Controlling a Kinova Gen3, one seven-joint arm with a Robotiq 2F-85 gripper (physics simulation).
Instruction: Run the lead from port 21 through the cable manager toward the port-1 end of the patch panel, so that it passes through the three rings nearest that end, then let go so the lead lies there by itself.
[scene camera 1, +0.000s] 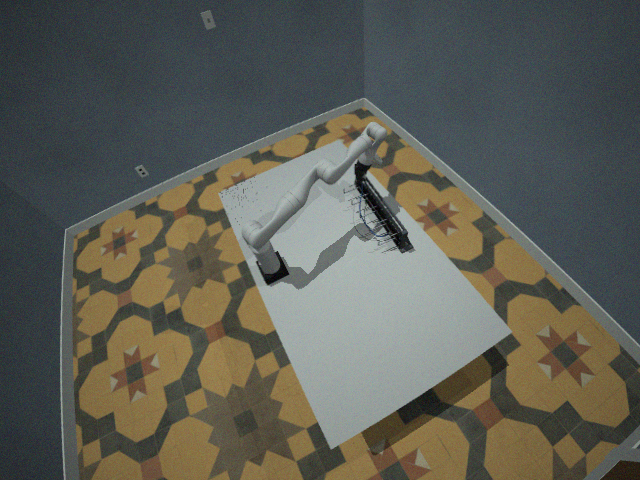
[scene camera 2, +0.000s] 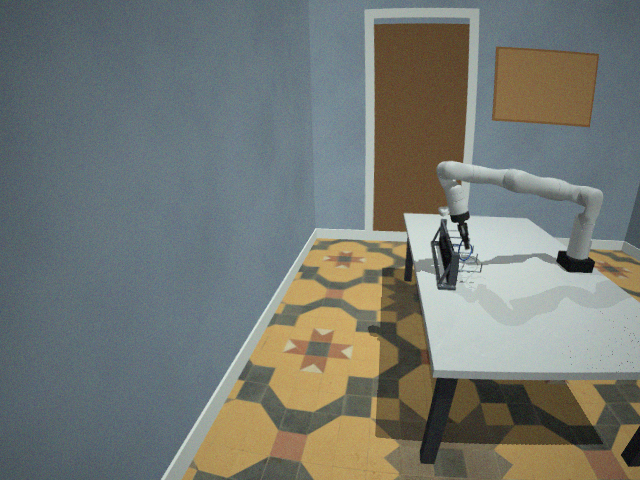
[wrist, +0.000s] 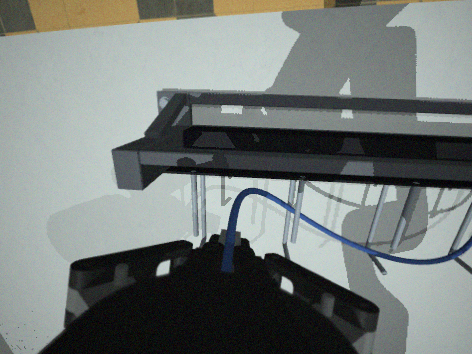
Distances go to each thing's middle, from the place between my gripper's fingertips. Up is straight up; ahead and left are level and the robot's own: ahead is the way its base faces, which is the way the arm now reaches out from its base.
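Scene:
My hand, measured from the dark panel body (wrist: 195, 137), is 110 mm above it, 160 mm to the left of it and 60 mm short of it.

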